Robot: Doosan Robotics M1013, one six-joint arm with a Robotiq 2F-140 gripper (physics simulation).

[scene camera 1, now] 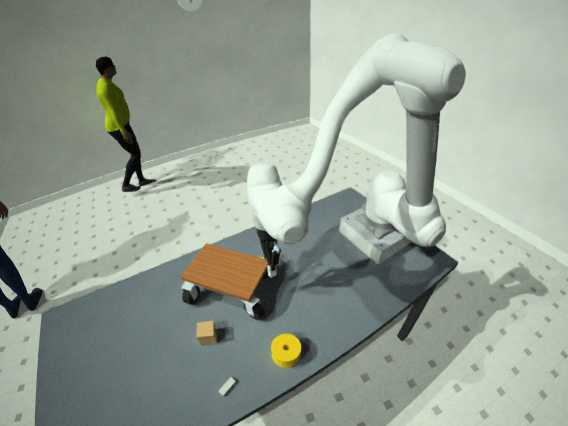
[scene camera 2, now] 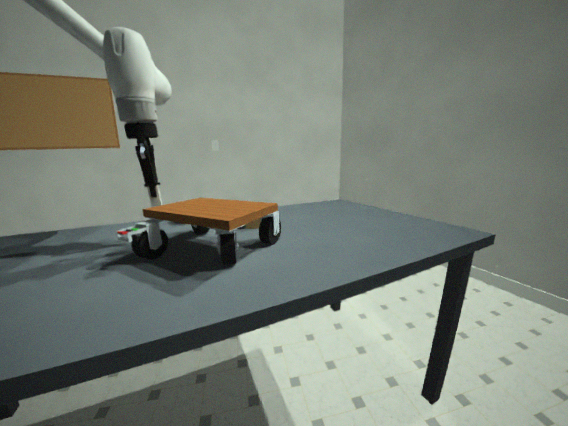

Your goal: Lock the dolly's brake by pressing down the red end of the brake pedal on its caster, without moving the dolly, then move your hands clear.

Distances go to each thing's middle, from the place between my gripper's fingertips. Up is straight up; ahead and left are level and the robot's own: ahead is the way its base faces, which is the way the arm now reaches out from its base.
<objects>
Right now the dolly (scene camera 2: 148,241) is 140 mm ahead of my hand, 90 mm to the right of it and 50 mm below it. The rest, counted from my hand: yellow cylinder (scene camera 1: 286,349) (260 mm to the left, 90 mm below, 80 mm ahead).
</objects>
